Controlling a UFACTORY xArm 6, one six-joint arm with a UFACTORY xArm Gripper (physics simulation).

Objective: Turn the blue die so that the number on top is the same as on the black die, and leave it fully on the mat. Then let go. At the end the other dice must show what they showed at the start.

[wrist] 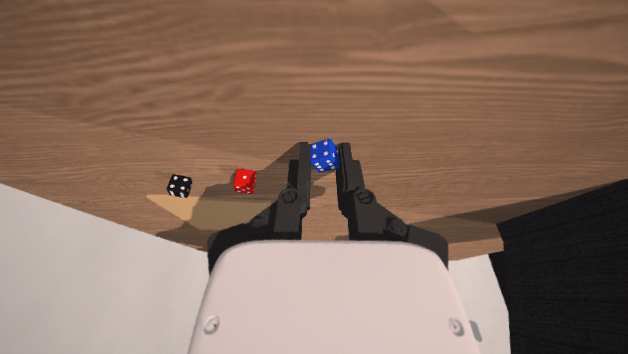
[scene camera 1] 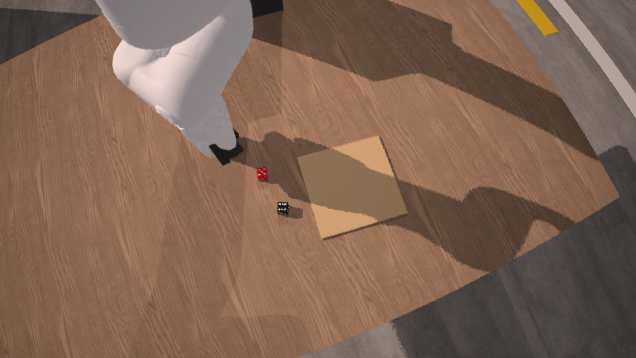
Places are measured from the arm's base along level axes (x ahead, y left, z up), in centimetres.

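Pixels of known places: gripper, fingertip midpoint: (wrist: 323,156) (scene camera 1: 233,146).
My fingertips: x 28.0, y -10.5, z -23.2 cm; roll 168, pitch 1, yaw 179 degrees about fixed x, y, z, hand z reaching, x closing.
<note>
Behind a point stands the place of what it marks.
The blue die (wrist: 324,155) @(x 28.0, y -12.2, z -22.1 cm) is between the fingertips of my gripper (scene camera 1: 232,151) @(x 28.0, y -10.5, z -23.3 cm) (wrist: 323,156) @(x 28.0, y -10.5, z -23.3 cm) in the wrist view, touching both and looking tilted. Its four face is towards the wrist camera, with a many-pipped face below it. The gripper is shut on it, low over the wood; in the scene view the gripper hides the die. The black die (scene camera 1: 283,208) @(x 41.8, y -6.1, z -21.9 cm) (wrist: 179,185) @(x 41.0, y -6.9, z -22.4 cm) lies on the table beside the mat (scene camera 1: 350,182) @(x 41.1, y 5.2, z -23.1 cm) (wrist: 215,215) @(x 42.5, y 3.7, z -23.1 cm), its top looking like a six in the scene view. The red die (scene camera 1: 262,174) @(x 35.3, y -7.4, z -21.9 cm) (wrist: 245,181) @(x 34.5, y -8.1, z -22.3 cm) shows a five on top there.
The red die is the nearest die to the gripper, between it and the mat in the scene view. The black die is farther along, near the mat's left edge. The arm's shadow crosses the mat. A dark block (wrist: 565,265) @(x 1.8, y -0.2, z -16.8 cm) stands at the right in the wrist view.
</note>
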